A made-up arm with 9 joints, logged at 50 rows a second.
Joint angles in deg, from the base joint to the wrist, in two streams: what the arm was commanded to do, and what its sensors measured. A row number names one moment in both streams.
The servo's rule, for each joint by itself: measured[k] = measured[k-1] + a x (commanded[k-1-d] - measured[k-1]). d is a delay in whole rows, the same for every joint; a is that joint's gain. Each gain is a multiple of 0.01, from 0.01 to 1. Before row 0 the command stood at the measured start. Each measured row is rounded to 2 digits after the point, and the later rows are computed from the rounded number. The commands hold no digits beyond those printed.
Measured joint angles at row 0:
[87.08 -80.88 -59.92 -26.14 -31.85 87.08 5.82 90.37 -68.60]
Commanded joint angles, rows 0 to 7:
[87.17 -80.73 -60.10 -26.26 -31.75 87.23 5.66 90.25 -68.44]
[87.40 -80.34 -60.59 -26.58 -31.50 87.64 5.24 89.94 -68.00]
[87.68 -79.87 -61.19 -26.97 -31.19 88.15 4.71 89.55 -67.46]
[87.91 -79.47 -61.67 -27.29 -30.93 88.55 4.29 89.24 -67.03]
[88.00 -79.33 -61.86 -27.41 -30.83 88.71 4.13 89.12 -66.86]
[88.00 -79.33 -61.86 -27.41 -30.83 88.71 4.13 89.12 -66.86]
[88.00 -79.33 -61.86 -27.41 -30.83 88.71 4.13 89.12 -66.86]
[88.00 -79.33 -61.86 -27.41 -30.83 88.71 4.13 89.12 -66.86]
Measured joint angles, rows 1 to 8:
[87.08 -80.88 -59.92 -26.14 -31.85 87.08 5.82 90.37 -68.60]
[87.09 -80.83 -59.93 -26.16 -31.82 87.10 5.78 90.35 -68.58]
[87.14 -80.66 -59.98 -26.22 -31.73 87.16 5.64 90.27 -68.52]
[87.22 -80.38 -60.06 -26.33 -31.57 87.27 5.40 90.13 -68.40]
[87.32 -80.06 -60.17 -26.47 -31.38 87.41 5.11 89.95 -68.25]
[87.42 -79.80 -60.29 -26.61 -31.22 87.55 4.86 89.78 -68.10]
[87.51 -79.64 -60.40 -26.73 -31.11 87.68 4.67 89.65 -67.96]
[87.58 -79.53 -60.50 -26.83 -31.03 87.79 4.53 89.54 -67.84]
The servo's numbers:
d 1
a 0.15 0.35 0.07 0.15 0.29 0.11 0.26 0.20 0.11

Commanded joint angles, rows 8 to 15:
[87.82 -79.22 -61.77 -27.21 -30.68 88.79 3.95 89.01 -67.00]
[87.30 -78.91 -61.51 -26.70 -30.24 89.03 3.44 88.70 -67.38]
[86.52 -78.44 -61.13 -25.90 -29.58 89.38 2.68 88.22 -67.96]
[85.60 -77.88 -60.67 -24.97 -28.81 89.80 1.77 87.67 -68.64]
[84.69 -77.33 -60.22 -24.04 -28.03 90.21 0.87 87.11 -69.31]
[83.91 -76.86 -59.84 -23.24 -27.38 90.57 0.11 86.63 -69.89]
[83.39 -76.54 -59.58 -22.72 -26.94 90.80 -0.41 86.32 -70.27]
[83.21 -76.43 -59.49 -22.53 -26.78 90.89 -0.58 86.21 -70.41]
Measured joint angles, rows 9 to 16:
[87.64 -79.46 -60.60 -26.92 -30.97 87.89 4.43 89.46 -67.73]
[87.67 -79.38 -60.68 -26.96 -30.89 87.99 4.31 89.37 -67.65]
[87.61 -79.22 -60.74 -26.92 -30.70 88.10 4.08 89.24 -67.62]
[87.45 -78.95 -60.77 -26.77 -30.38 88.24 3.72 89.04 -67.66]
[87.17 -78.58 -60.76 -26.50 -29.92 88.41 3.21 88.77 -67.77]
[86.80 -78.14 -60.72 -26.13 -29.37 88.61 2.60 88.44 -67.94]
[86.37 -77.69 -60.66 -25.70 -28.79 88.83 1.95 88.08 -68.15]
[85.92 -77.29 -60.58 -25.25 -28.25 89.05 1.34 87.73 -68.38]

